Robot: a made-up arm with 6 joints.
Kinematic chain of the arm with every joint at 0, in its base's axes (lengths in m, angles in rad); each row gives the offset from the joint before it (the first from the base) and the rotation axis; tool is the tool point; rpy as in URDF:
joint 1: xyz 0 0 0.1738 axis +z
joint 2: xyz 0 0 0 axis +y
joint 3: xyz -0.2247 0 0.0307 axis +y
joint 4: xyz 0.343 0 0.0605 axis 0.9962 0 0.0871
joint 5: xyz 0 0 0 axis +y
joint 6: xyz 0.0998 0 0.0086 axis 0.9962 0 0.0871
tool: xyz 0 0 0 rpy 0 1.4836 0
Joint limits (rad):
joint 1: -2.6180..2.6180
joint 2: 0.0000..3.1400
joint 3: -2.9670..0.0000
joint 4: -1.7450..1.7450
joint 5: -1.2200..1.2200
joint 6: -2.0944..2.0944
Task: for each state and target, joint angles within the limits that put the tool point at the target. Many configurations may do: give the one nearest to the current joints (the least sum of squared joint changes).
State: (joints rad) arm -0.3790 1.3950 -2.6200 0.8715 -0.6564 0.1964
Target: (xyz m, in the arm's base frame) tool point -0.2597 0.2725 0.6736
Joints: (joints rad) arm -0.9724 0.9829 -2.9670 0.7421 -1.1255 0.1964
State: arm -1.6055 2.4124 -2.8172 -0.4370 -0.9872 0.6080
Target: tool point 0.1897 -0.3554 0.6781
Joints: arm -1.1741 2.2362 -2.8775 -0.4960 -0.9115 0.6080
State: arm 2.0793 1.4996 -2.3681 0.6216 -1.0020 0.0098
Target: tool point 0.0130 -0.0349 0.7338
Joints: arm 1.8393 0.7369 -1.6311 0.0349 -1.2200 0.0098
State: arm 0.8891 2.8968 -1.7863 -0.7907 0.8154 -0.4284
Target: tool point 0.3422 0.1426 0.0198
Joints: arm 0.5670 2.1841 -1.2105 -0.7409 1.2200 -0.4284
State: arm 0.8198 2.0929 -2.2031 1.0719 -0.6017 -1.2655
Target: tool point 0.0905 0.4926 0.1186
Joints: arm 1.4929 2.0768 -1.2889 1.1665 -0.5998 -1.2655
